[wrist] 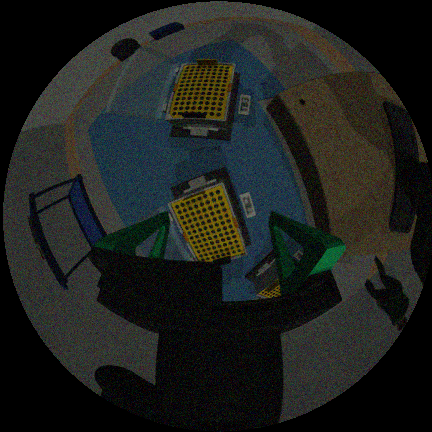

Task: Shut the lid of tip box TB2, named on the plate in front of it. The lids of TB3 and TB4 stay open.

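Places are measured from the arm's base along level axes (x right, y ahead, z up), in metres.
Where they show: gripper, fingertip midpoint: (218, 216).
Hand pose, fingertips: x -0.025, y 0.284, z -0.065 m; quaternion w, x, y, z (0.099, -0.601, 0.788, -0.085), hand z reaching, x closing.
Things, the pixels of their top centre, and the offset from my fingertips. "pt": a spot on its surface instead. Level surfaces: height alone.
- middle tip box, top centre: (207, 235) dx -0.042, dy +0.031, dz -0.053 m
- small plate, surface spot: (248, 204) pt dx -0.036, dy -0.038, dz -0.126 m
- far tip box, top centre: (198, 81) dx +0.173, dy -0.016, dz -0.053 m
- third tip box, top centre: (291, 289) dx -0.224, dy -0.100, dz -0.062 m
- blue mat, surface height: dz -0.128 m
The middle tip box (207, 222), with yellow tips, has a small plate (248, 204) that seems to read TB2, though it is blurred. Its clear lid (181, 244) shows in part along the box's left side, standing open beside the left finger. My gripper (218, 216) is open and empty, its green fingers on either side of the middle box in the view. The far tip box (202, 92) has a plate (244, 105) that seems to read TB3; its clear lid (136, 92) is open to the left. A third tip box (264, 270) is partly hidden behind the right finger; its lid cannot be seen.
The boxes stand on a blue mat (145, 160). A tan block (350, 200) with a dark front edge lies to the right. A dark blue wire-framed rack (86, 215) stands at the left. A dark round object (125, 49) and a blue item (167, 31) are at the far left.
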